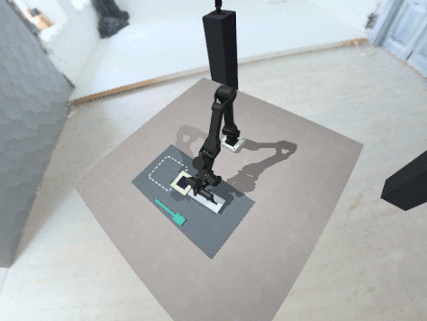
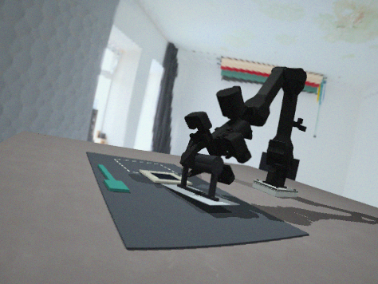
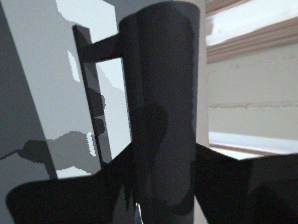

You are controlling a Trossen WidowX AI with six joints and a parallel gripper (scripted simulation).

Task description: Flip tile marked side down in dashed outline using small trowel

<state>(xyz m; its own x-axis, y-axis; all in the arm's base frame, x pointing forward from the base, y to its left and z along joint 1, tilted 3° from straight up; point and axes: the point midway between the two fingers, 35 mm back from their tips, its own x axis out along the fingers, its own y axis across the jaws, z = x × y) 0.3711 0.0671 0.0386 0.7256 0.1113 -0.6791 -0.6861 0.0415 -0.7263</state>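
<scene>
Right now the dark mat is 80 mm to the right of my gripper tip and 80 mm below it. The rest, counted from my gripper tip: teal trowel 140 mm ahead, 70 mm to the right, 50 mm below; cream tile 130 mm to the right, 50 mm below, 20 mm behind.
</scene>
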